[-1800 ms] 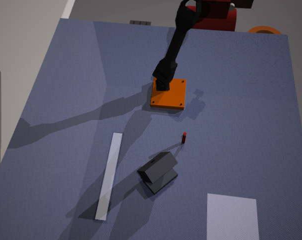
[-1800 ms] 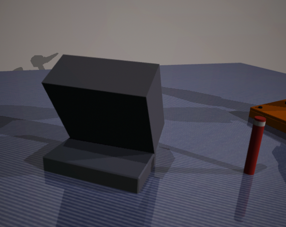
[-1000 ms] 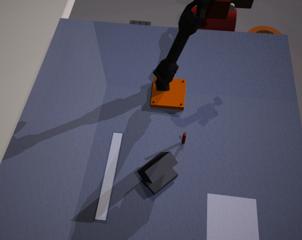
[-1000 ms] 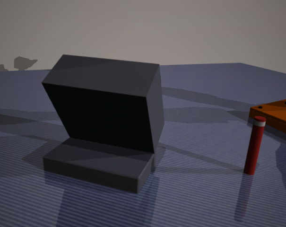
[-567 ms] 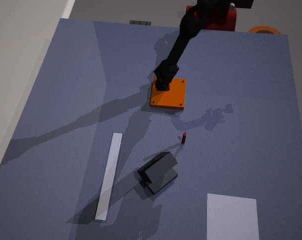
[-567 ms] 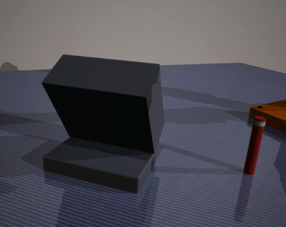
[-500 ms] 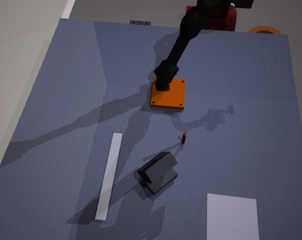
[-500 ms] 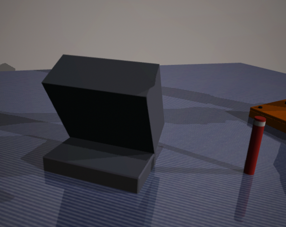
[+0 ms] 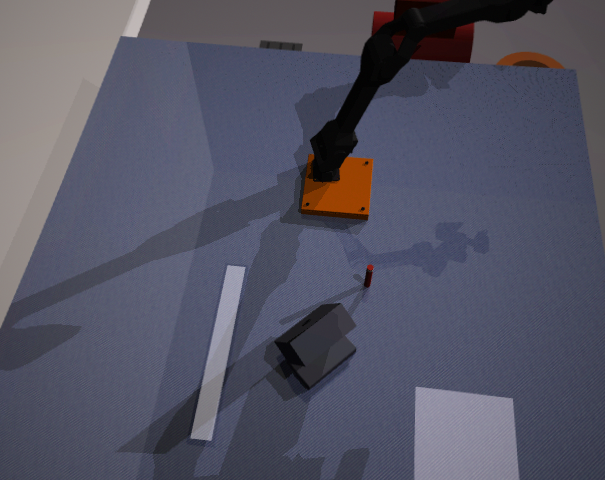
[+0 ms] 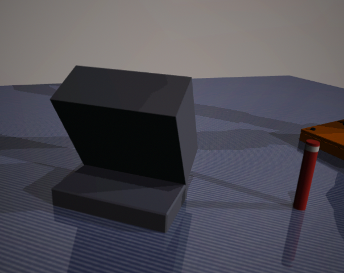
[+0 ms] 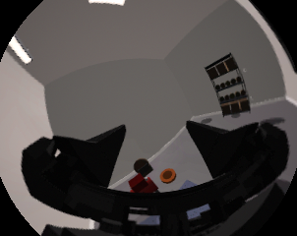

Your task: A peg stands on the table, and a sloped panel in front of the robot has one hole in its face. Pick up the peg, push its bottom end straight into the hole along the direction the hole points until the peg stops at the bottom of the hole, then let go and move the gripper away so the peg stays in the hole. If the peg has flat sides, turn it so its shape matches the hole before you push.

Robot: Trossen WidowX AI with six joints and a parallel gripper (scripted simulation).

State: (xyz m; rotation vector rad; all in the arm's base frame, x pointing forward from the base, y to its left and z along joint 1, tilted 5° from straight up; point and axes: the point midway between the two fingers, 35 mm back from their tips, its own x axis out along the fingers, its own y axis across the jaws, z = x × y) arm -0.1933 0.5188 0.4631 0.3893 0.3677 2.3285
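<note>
The red peg is 49 cm ahead of my gripper tip, 47 cm below it and 45 cm to the right of it. Also, from my gripper tip: dark grey panel: 63 cm ahead, 58 cm to the right, 45 cm below.
</note>
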